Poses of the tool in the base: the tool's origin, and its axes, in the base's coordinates. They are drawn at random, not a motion.
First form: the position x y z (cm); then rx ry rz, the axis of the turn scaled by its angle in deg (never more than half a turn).
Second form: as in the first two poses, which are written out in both.
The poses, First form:
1: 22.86, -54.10, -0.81, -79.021, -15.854, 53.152
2: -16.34, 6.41, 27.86, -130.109, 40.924, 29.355
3: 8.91, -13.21, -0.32, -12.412, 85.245, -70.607
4: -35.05, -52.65, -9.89, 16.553, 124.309, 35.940
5: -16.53, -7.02, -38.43, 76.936, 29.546, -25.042
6: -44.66, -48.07, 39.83, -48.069, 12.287, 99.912
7: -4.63, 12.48, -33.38, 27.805, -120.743, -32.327
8: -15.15, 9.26, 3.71, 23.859, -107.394, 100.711
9: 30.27, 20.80, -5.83, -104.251, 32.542, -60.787
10: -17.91, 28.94, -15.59, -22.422, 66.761, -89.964
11: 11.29, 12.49, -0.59, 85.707, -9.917, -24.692
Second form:
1: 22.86, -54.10, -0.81, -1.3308, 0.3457, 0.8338
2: -16.34, 6.41, 27.86, -2.5125, 0.5656, -0.4210
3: 8.91, -13.21, -0.32, -1.3353, 0.6640, -2.0280
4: -35.05, -52.65, -9.89, 2.3508, 0.7308, 2.5602
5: -16.53, -7.02, -38.43, 1.3896, 0.6242, -0.0053
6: -44.66, -48.07, 39.83, -0.3495, 0.6818, 1.7175
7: -4.63, 12.48, -33.38, 2.3165, -0.7128, -2.3659
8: -15.15, 9.26, 3.71, -1.5843, -0.6065, 2.9800
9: 30.27, 20.80, -5.83, -1.7950, -0.4389, -0.9573
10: -17.91, 28.94, -15.59, -1.0601, 0.3202, -1.9557
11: 11.29, 12.49, -0.59, 1.4899, 0.1517, -0.3948
